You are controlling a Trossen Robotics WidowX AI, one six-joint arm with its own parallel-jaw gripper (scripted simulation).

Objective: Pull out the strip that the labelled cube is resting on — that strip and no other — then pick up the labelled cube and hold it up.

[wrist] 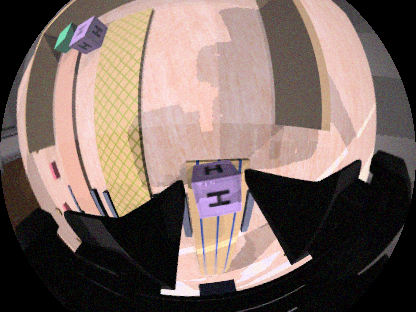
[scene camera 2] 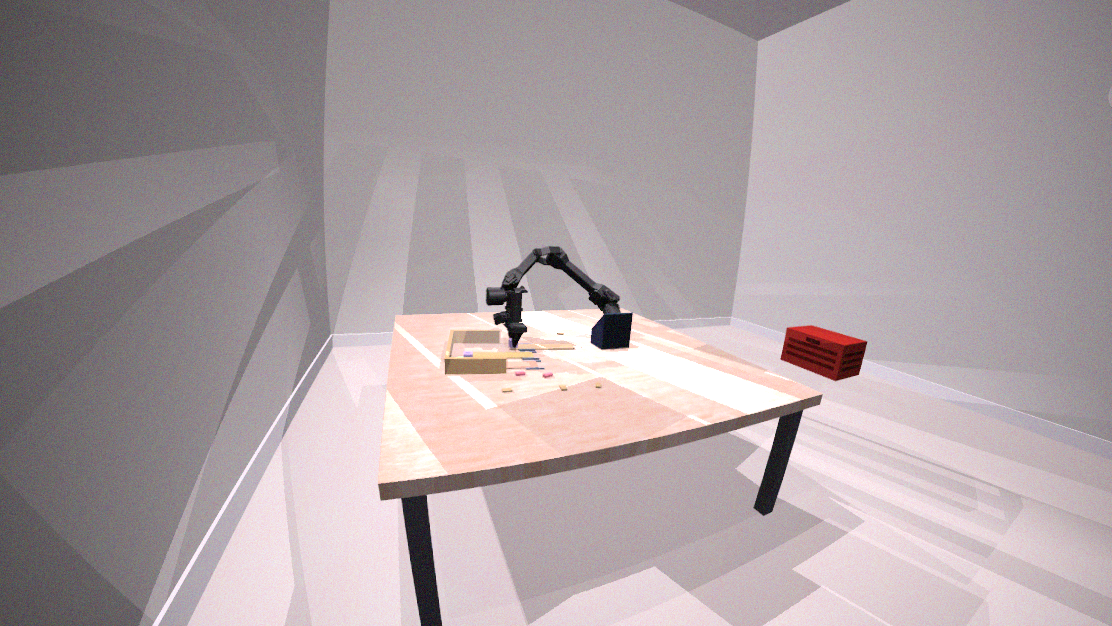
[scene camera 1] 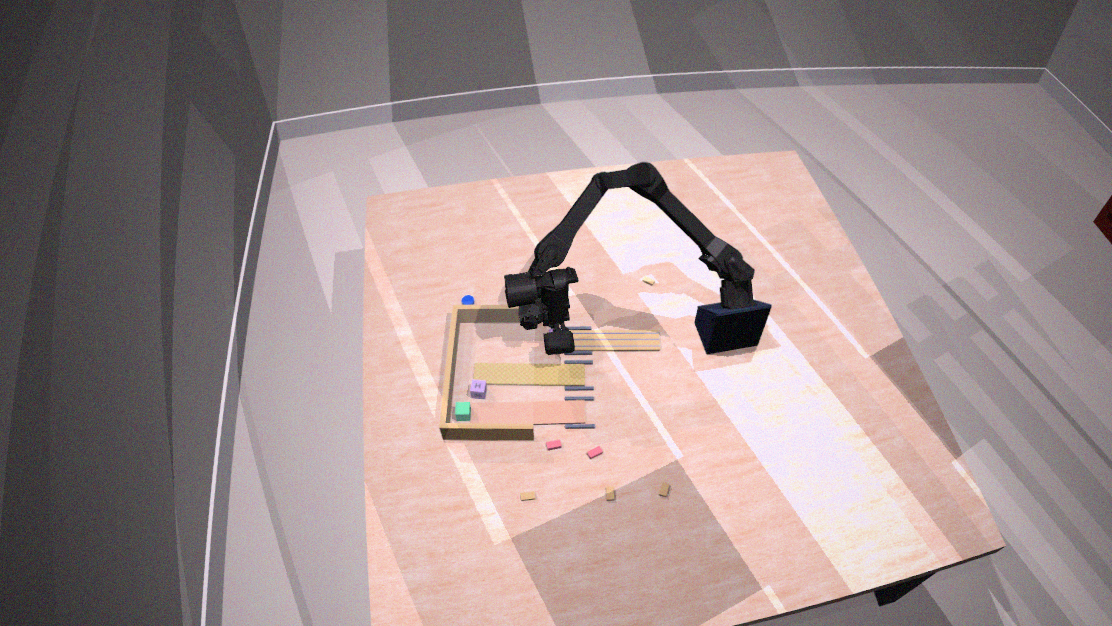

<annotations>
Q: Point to a purple cube marked h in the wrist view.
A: At 217,186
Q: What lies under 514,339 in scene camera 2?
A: My gripper.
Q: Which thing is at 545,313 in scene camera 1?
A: My gripper.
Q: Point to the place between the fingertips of my gripper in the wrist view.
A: At 214,180
</annotations>
